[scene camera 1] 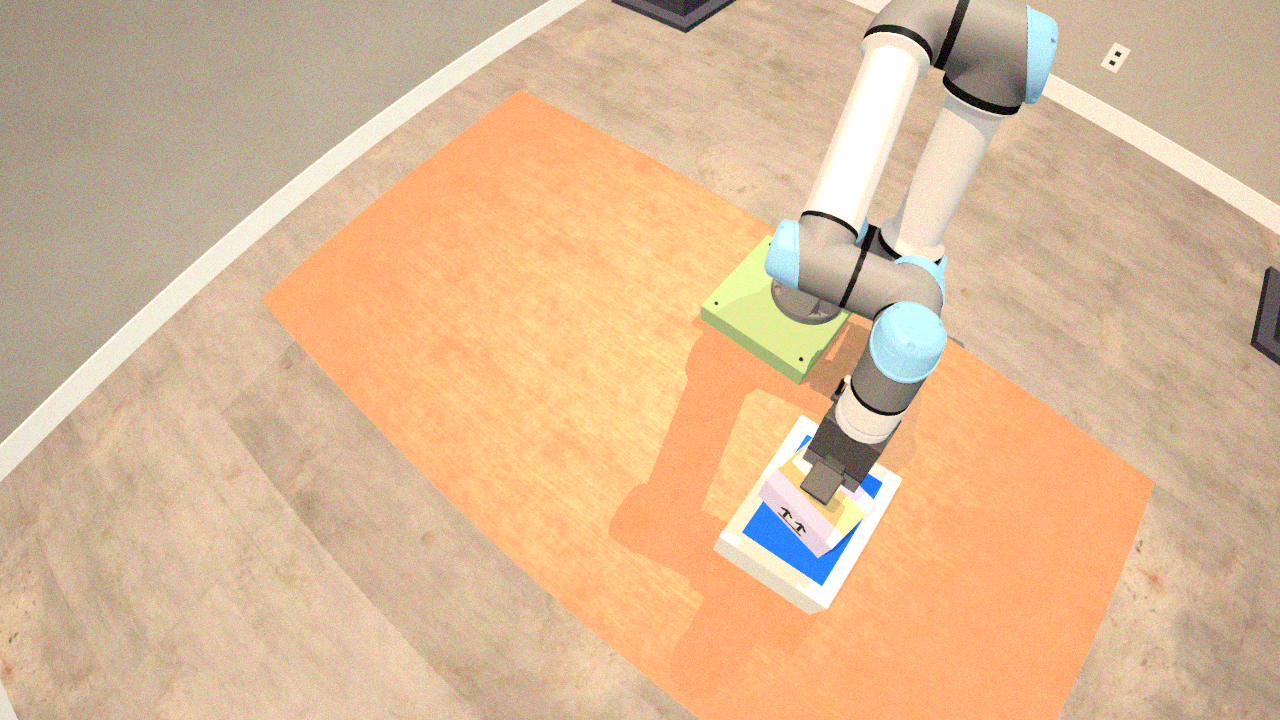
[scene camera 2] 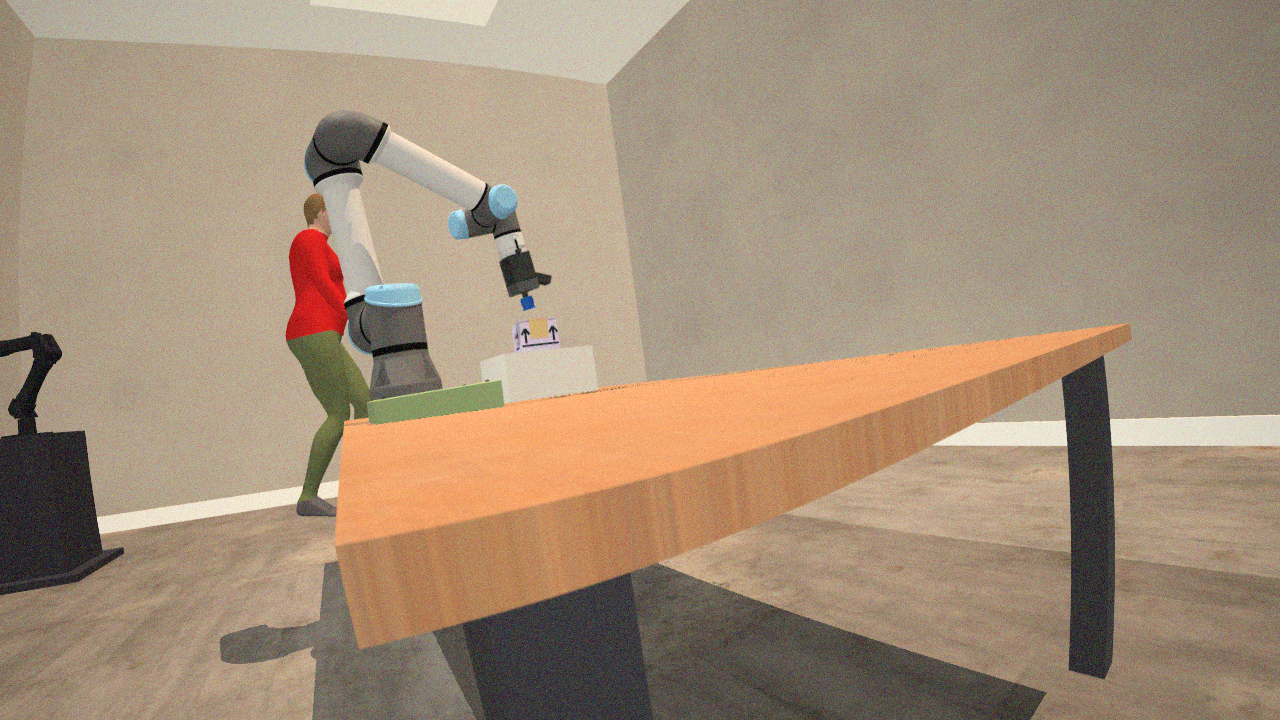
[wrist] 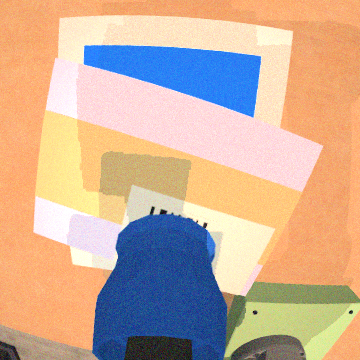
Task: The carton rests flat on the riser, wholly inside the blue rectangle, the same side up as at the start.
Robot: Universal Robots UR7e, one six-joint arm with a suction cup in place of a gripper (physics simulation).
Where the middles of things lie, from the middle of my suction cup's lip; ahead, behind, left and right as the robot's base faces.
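Labels:
The carton (scene camera 1: 819,527) is 9 cm below my suction cup, 1 cm ahead of it and 1 cm to the left of it. There's a riser (scene camera 1: 756,540) as well, and that riser is 19 cm below my suction cup, 2 cm to the left of it and 1 cm ahead of it.

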